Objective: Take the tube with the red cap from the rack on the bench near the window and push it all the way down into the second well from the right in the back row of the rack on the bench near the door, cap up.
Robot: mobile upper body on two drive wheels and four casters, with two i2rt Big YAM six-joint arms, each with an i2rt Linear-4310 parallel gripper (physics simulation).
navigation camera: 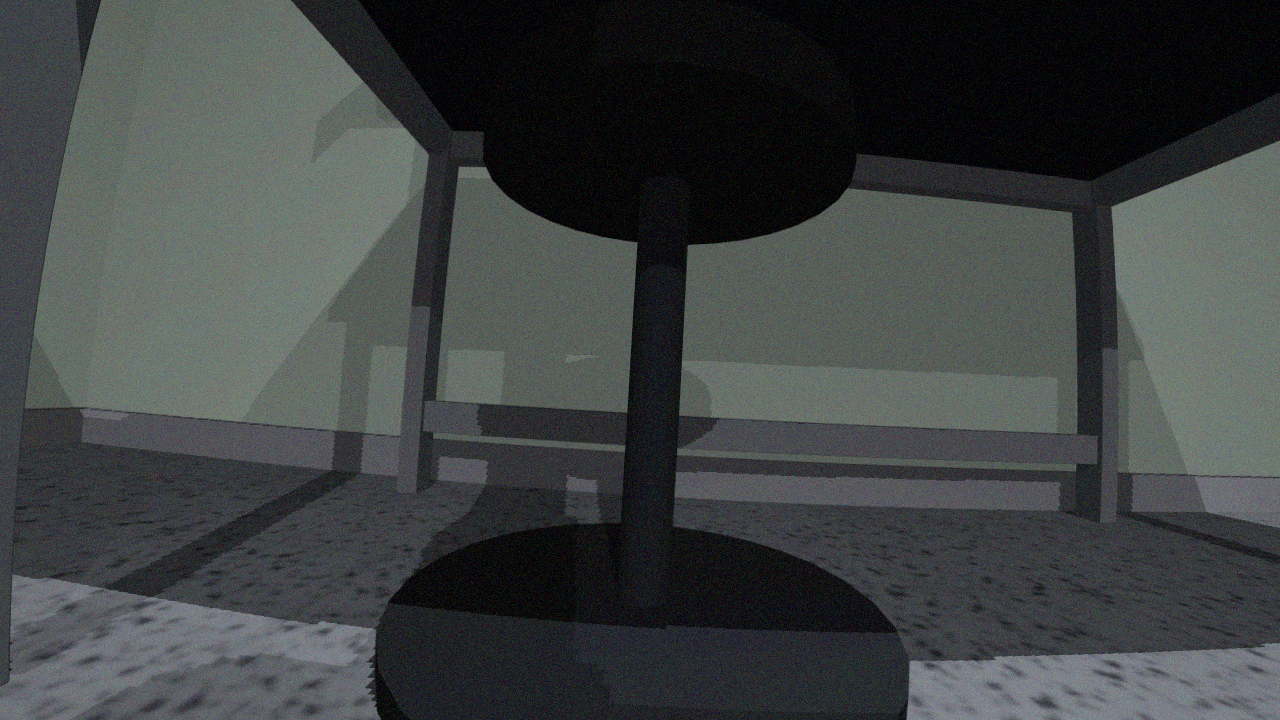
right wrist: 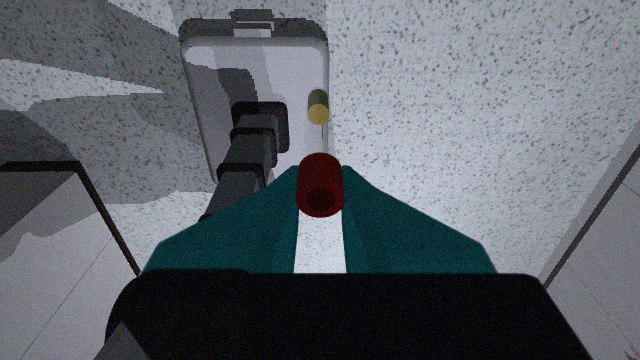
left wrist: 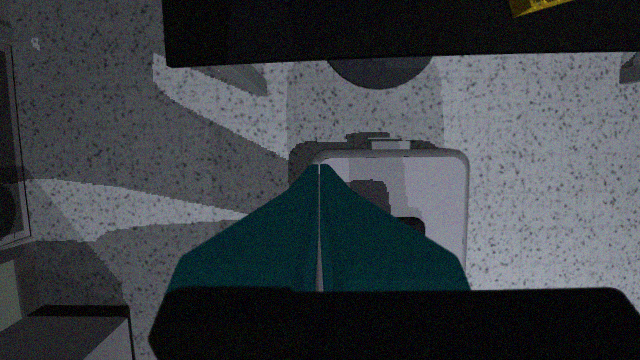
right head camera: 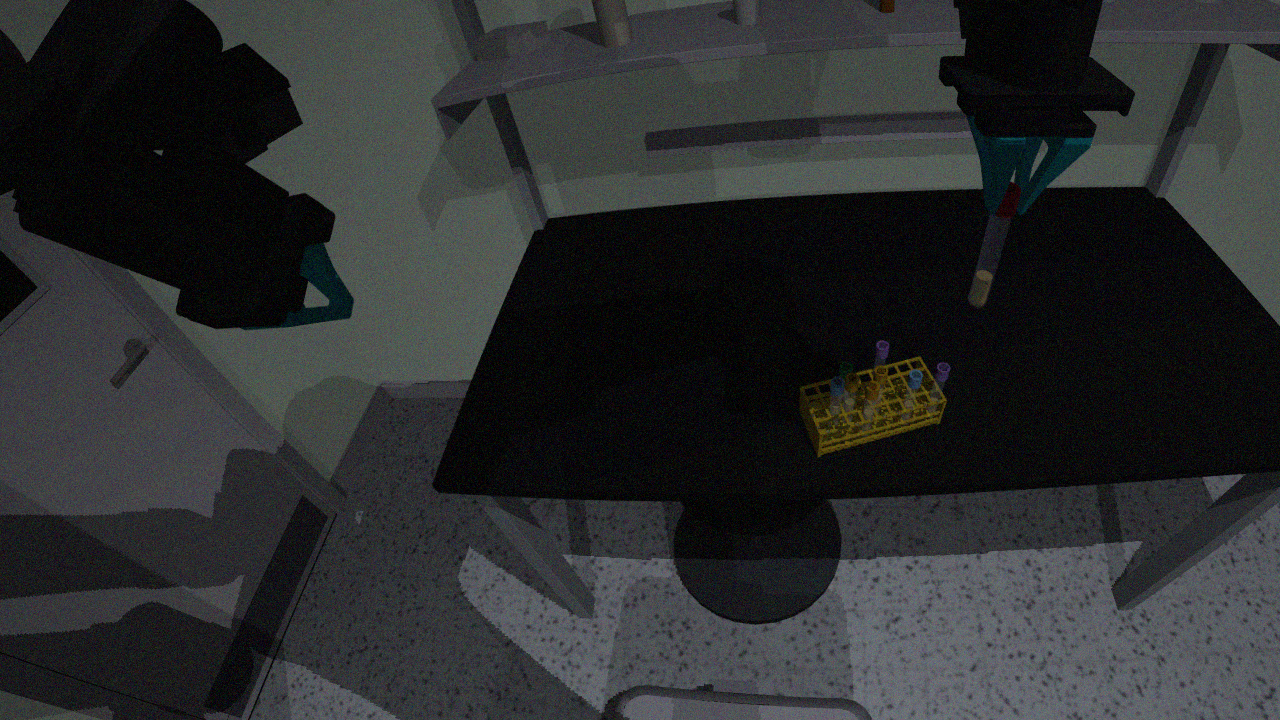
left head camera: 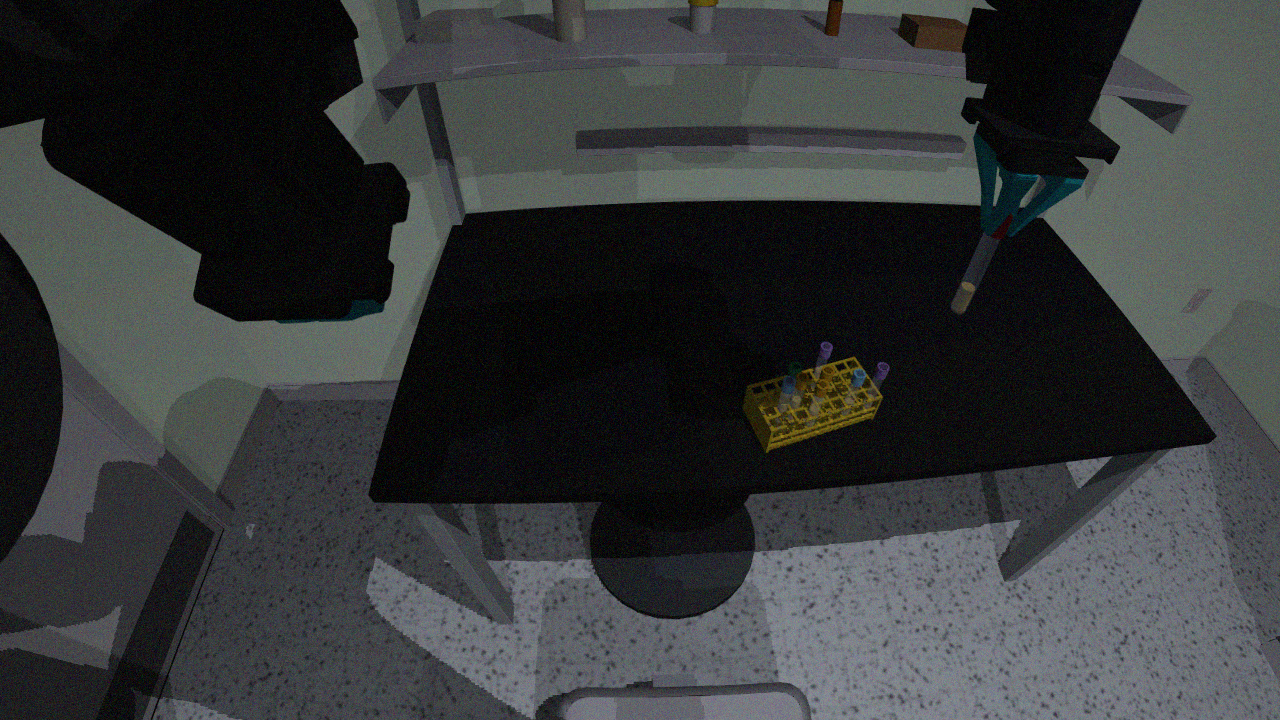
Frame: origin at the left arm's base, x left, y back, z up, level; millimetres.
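Where they show: left gripper, between the fingertips: (left wrist: 319,179) (right head camera: 349,309) (left head camera: 380,301); right gripper, between the fingertips: (right wrist: 320,177) (right head camera: 1003,210) (left head camera: 995,232).
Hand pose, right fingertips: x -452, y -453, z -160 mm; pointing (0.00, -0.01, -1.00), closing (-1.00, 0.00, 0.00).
Note:
After its pixels a point has its place.
My right gripper (left head camera: 999,229) {y -453, x -452, z -160 mm} (right head camera: 1006,207) {y -453, x -452, z -160 mm} (right wrist: 320,177) {y -453, x -452, z -160 mm} is shut on the red-capped tube (left head camera: 975,266) {y -451, x -445, z -195 mm} (right head camera: 990,250) {y -449, x -448, z -192 mm} (right wrist: 320,162) {y -465, x -452, z -154 mm}. The tube hangs below the fingers, cap up and slightly tilted, with yellowish content at its bottom. In both head views it appears right of and beyond the yellow rack (left head camera: 814,429) {y -599, x -420, z -635 mm} (right head camera: 881,435) {y -596, x -434, z -635 mm}. The rack stands near the front edge of the black bench (left head camera: 572,358) {y -770, x -32, z -648 mm} (right head camera: 644,358) {y -769, x -51, z -648 mm} and holds several tubes with purple, blue, orange and green caps. My left gripper (left wrist: 319,179) {y -346, x -1, z -134 mm} is shut and empty, off to the left of the bench; the left head view hides most of its fingers.
A stool (left head camera: 671,564) {y -689, x -217, z -1380 mm} (right head camera: 756,573) {y -674, x -226, z -1380 mm} (navigation camera: 657,358) {y -747, x -224, z -1152 mm} stands under the bench's front side, close before my base. A shelf (left head camera: 644,44) {y -1015, x -167, z -191 mm} (right head camera: 698,44) {y -993, x -189, z -191 mm} with bottles and a brown box (left head camera: 932,32) {y -1065, x -661, z -161 mm} hangs over the bench's back. A door (right head camera: 134,429) {y -534, x 1213, z -618 mm} is at the left.

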